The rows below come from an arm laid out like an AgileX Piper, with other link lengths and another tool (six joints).
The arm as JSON. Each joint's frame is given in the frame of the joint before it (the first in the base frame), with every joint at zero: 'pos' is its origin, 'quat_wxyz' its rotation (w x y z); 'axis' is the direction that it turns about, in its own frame. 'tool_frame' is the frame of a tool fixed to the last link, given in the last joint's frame.
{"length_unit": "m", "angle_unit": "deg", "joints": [
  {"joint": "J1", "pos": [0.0, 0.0, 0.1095], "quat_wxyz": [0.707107, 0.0, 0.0, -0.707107], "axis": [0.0, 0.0, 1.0]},
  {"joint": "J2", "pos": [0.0, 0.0, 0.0], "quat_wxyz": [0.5, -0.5, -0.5, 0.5], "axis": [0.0, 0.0, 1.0]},
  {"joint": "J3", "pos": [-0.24, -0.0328, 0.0], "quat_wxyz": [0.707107, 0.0, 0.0, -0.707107], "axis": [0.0, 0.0, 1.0]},
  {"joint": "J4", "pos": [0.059, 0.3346, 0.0], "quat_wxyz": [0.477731, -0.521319, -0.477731, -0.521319], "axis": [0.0, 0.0, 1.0]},
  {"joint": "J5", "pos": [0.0, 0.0, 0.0], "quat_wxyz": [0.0, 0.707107, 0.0, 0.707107], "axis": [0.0, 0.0, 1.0]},
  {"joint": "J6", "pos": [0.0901, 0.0, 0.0], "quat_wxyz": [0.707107, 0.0, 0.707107, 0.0], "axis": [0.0, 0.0, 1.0]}
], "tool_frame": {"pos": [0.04, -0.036, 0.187], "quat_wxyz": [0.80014, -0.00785, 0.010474, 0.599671]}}
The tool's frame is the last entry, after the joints.
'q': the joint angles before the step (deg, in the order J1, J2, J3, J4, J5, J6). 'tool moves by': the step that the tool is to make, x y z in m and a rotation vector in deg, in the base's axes. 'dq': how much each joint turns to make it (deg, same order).
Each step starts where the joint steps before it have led.
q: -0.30 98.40 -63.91 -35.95 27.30 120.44
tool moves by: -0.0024 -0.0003 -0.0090 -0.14 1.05 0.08
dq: 0.01 1.06 0.01 -0.20 0.00 0.04
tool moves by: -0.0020 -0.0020 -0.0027 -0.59 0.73 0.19
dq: -0.01 0.36 -0.01 -0.39 0.38 -0.25
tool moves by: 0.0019 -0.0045 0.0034 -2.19 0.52 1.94
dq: 0.01 0.00 -0.01 -1.48 0.09 -1.58
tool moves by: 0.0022 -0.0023 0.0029 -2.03 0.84 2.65
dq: -0.01 -0.06 -0.02 -0.20 -0.05 -3.29
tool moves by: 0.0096 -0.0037 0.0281 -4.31 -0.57 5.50
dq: 0.01 -2.69 0.02 -0.04 -0.02 -7.24
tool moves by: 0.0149 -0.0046 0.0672 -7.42 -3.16 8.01
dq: -0.01 -6.57 -0.01 0.10 0.07 -11.51
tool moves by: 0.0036 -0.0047 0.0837 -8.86 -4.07 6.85
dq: 0.00 -8.29 0.02 -0.02 0.85 -11.87
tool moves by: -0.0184 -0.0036 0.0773 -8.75 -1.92 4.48
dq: 0.35 -8.88 0.00 1.53 3.85 -12.55
